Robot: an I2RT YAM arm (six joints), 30 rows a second.
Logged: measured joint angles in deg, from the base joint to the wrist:
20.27 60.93 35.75 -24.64 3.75 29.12
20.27 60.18 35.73 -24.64 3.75 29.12
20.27 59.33 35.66 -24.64 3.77 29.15
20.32 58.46 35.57 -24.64 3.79 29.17
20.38 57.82 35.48 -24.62 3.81 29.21
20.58 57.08 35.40 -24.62 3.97 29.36
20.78 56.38 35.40 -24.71 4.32 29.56
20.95 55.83 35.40 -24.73 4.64 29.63
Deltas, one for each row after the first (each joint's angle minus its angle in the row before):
0.00 -0.75 -0.02 0.00 0.00 0.00
0.00 -0.85 -0.07 0.00 0.02 0.03
0.05 -0.87 -0.09 0.00 0.02 0.02
0.06 -0.64 -0.09 0.02 0.02 0.04
0.20 -0.74 -0.08 0.00 0.16 0.15
0.20 -0.70 0.00 -0.09 0.35 0.20
0.17 -0.55 0.00 -0.02 0.32 0.07

